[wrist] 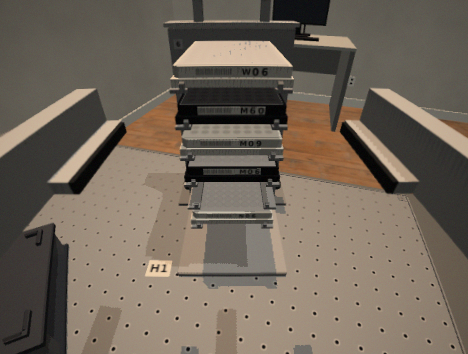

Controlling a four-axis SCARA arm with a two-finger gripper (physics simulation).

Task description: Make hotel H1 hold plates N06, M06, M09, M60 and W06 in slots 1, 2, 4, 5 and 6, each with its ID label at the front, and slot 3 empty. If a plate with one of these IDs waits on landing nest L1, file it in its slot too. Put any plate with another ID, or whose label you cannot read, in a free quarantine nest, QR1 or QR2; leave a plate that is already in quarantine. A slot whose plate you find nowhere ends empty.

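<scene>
Hotel H1 stands in the middle of the wrist view. From the top down it holds white plate W06, black plate M60, light plate M09 and black-edged plate M06. Below M06 an empty shelf level shows, then a light plate at the lowest level, its small label blurred but like N06. By the count of levels, M06 sits in slot 3 and slot 2 is empty. All labels face front. My gripper is open and empty, its fingers wide to either side, apart from the plates. L1 does not show.
A dark block with raised corner brackets stands at the lower left. The H1 tag lies on the perforated deck. Behind the hotel stand a grey panel and a desk with a monitor.
</scene>
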